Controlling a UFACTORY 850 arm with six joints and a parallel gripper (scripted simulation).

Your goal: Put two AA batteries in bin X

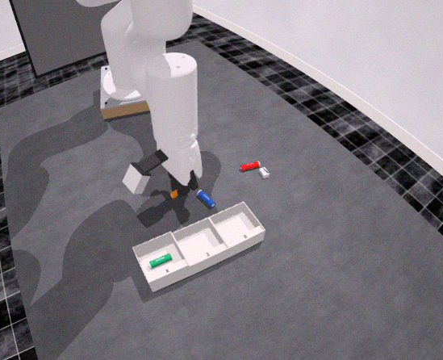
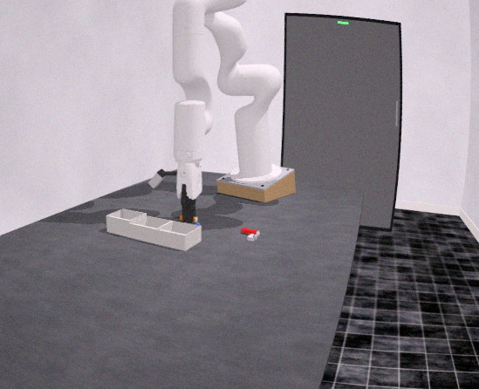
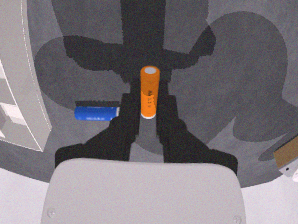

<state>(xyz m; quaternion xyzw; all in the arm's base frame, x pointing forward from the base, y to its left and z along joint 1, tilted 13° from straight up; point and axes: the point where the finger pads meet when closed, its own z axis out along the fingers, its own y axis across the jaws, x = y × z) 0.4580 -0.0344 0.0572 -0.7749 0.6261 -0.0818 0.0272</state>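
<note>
Right now my hand is 140 mm short of the green AA battery, 120 mm to the left of it and 20 mm above it. Round my hand: blue battery: 40 mm to the left, 40 mm ahead, 20 mm below; then orange AA battery: 20 mm below; then white three-compartment tray: 150 mm ahead, 30 mm to the right, 10 mm below.
</note>
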